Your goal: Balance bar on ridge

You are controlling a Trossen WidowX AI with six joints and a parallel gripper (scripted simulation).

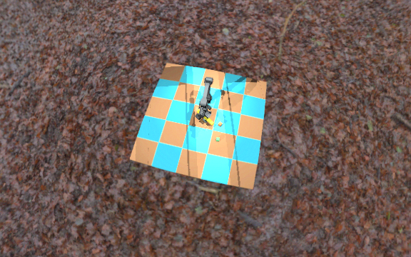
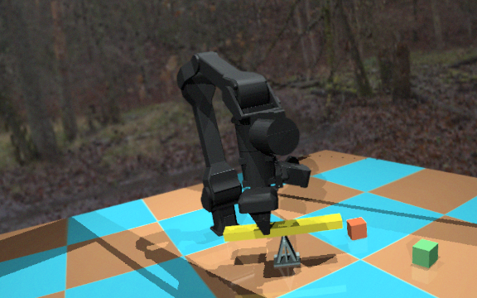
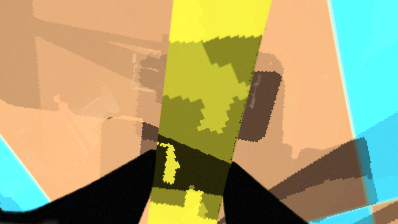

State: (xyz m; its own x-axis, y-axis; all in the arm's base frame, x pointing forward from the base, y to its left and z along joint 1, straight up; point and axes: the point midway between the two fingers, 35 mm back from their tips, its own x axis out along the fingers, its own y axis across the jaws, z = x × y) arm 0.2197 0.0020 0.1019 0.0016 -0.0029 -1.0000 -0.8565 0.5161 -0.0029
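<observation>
Now: gripper tip 20 mm short of the yellow bar and 30 mm to the right of it. Also, from my gripper tip: red cube: 30 mm ahead, 190 mm to the left, 50 mm below; green cube: 200 mm ahead, 200 mm to the left, 50 mm below.
</observation>
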